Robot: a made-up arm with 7 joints. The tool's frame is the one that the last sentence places.
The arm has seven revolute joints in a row. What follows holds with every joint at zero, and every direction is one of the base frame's. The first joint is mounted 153 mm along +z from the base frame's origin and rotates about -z. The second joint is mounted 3 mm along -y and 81 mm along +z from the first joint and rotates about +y. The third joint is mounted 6 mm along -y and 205 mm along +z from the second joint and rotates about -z. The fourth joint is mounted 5 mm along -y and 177 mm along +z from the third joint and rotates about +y. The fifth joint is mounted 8 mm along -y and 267 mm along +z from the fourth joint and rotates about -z. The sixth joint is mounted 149 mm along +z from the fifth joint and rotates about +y. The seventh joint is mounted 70 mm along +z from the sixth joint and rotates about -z. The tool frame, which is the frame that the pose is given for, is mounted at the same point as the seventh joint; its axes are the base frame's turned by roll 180, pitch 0 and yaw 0 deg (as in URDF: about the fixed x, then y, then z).
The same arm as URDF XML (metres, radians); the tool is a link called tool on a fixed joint. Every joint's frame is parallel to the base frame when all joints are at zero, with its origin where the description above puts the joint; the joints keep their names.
<robot name="arm">
<joint name="tool_fixed" type="fixed"><parent link="link7"/><child link="tool"/><origin xyz="0 0 0" rpy="3.1416 0 0"/></joint>
<joint name="joint 7" type="continuous"><parent link="link6"/><child link="link7"/><origin xyz="0 0 0.07"/><axis xyz="0 0 -1"/></joint>
<joint name="joint 6" type="continuous"><parent link="link5"/><child link="link6"/><origin xyz="0 0 0.149"/><axis xyz="0 1 0"/></joint>
<joint name="joint 5" type="continuous"><parent link="link4"/><child link="link5"/><origin xyz="0 -0.008 0.267"/><axis xyz="0 0 -1"/></joint>
<joint name="joint 4" type="continuous"><parent link="link3"/><child link="link4"/><origin xyz="0 -0.005 0.177"/><axis xyz="0 1 0"/></joint>
<joint name="joint 3" type="continuous"><parent link="link2"/><child link="link3"/><origin xyz="0 -0.006 0.205"/><axis xyz="0 0 -1"/></joint>
<joint name="joint 2" type="continuous"><parent link="link1"/><child link="link2"/><origin xyz="0 -0.003 0.081"/><axis xyz="0 1 0"/></joint>
<joint name="joint 1" type="continuous"><parent link="base"/><child link="link1"/><origin xyz="0 0 0.153"/><axis xyz="0 0 -1"/></joint>
<link name="base"/>
<link name="link1"/>
<link name="link2"/>
<link name="link3"/>
<link name="link4"/>
<link name="link5"/>
<link name="link6"/>
<link name="link7"/>
<link name="tool"/>
</robot>

